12 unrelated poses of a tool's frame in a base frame.
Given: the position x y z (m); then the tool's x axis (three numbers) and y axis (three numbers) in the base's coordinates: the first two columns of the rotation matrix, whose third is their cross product.
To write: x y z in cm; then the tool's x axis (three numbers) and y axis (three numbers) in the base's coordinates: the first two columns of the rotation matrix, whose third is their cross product. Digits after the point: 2 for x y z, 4 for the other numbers.
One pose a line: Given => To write
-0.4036 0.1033 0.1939 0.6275 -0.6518 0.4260 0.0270 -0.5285 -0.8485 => -40.36 10.33 19.39 0.6275 -0.6518 0.4260 0.0270 -0.5285 -0.8485
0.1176 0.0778 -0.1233 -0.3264 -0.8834 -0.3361 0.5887 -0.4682 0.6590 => 11.76 7.78 -12.33 -0.3264 -0.8834 -0.3361 0.5887 -0.4682 0.6590
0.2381 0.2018 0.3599 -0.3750 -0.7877 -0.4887 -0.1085 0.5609 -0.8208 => 23.81 20.18 35.99 -0.3750 -0.7877 -0.4887 -0.1085 0.5609 -0.8208
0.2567 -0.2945 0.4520 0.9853 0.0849 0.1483 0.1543 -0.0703 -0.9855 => 25.67 -29.45 45.20 0.9853 0.0849 0.1483 0.1543 -0.0703 -0.9855
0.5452 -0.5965 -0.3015 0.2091 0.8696 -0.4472 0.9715 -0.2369 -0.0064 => 54.52 -59.65 -30.15 0.2091 0.8696 -0.4472 0.9715 -0.2369 -0.0064
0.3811 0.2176 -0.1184 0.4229 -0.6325 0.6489 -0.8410 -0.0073 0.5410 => 38.11 21.76 -11.84 0.4229 -0.6325 0.6489 -0.8410 -0.0073 0.5410
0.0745 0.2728 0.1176 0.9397 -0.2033 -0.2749 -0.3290 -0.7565 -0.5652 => 7.45 27.28 11.76 0.9397 -0.2033 -0.2749 -0.3290 -0.7565 -0.5652
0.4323 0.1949 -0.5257 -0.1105 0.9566 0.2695 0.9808 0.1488 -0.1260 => 43.23 19.49 -52.57 -0.1105 0.9566 0.2695 0.9808 0.1488 -0.1260
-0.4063 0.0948 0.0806 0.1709 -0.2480 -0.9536 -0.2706 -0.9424 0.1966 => -40.63 9.48 8.06 0.1709 -0.2480 -0.9536 -0.2706 -0.9424 0.1966
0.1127 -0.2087 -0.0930 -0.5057 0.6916 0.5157 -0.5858 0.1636 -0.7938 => 11.27 -20.87 -9.30 -0.5057 0.6916 0.5157 -0.5858 0.1636 -0.7938
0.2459 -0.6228 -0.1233 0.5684 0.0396 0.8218 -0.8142 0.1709 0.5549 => 24.59 -62.28 -12.33 0.5684 0.0396 0.8218 -0.8142 0.1709 0.5549
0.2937 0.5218 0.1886 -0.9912 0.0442 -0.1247 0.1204 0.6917 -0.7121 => 29.37 52.18 18.86 -0.9912 0.0442 -0.1247 0.1204 0.6917 -0.7121
